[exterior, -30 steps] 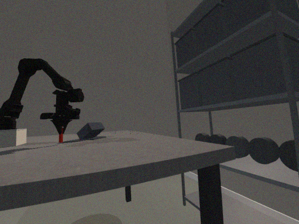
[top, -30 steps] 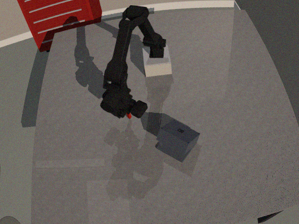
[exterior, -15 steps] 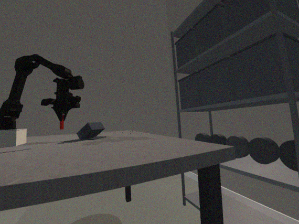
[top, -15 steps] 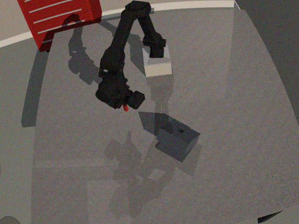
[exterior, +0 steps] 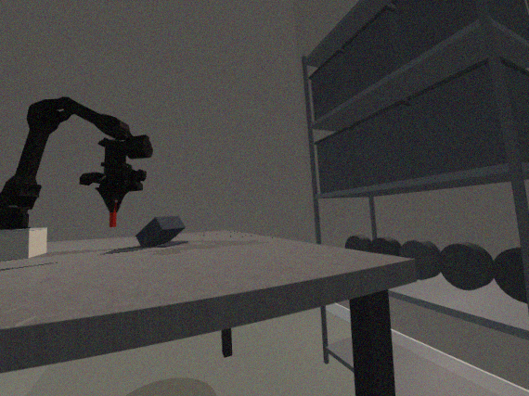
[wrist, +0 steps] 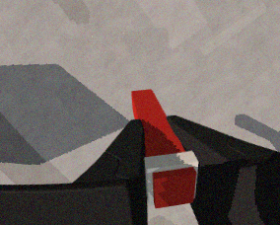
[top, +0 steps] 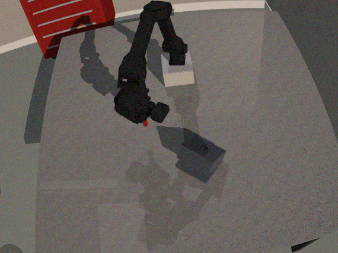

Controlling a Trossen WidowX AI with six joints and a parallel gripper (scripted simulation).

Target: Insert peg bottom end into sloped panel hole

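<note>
My gripper tip is 10 cm short of the sloped panel, 20 cm to the right of it and 7 cm above it. From my gripper tip the other things lie so: red square peg (2 cm above).
</note>
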